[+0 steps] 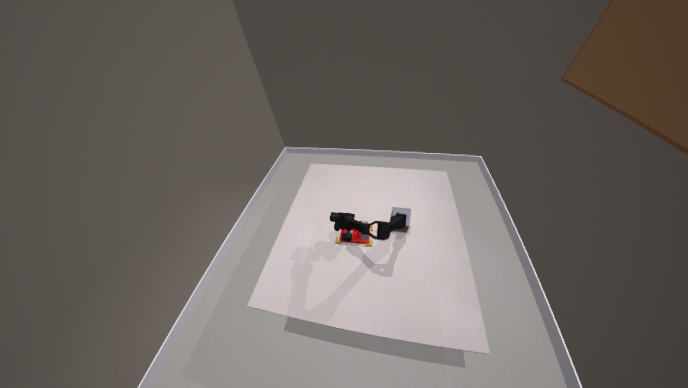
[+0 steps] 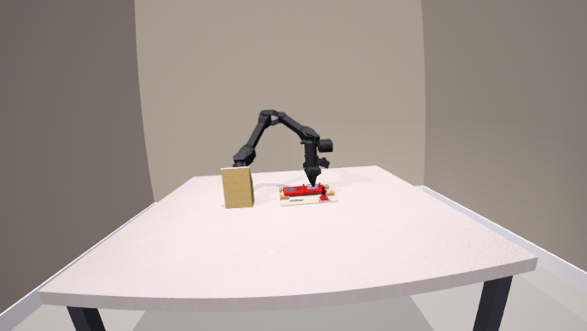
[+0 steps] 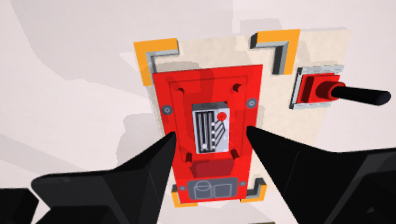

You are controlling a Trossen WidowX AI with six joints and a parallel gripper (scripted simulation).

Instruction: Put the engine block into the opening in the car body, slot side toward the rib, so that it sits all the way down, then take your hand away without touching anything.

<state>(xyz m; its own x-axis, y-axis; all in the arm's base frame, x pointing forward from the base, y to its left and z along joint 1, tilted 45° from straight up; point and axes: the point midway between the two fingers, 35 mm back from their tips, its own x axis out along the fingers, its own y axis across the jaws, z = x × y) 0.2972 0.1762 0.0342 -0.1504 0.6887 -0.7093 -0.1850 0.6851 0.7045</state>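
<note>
Now: the engine block 20 mm below my gripper tip. Round my gripper tip: cream base board: 20 mm behind, 40 mm to the right, 30 mm below; black peg: 50 mm ahead, 130 mm to the right.
</note>
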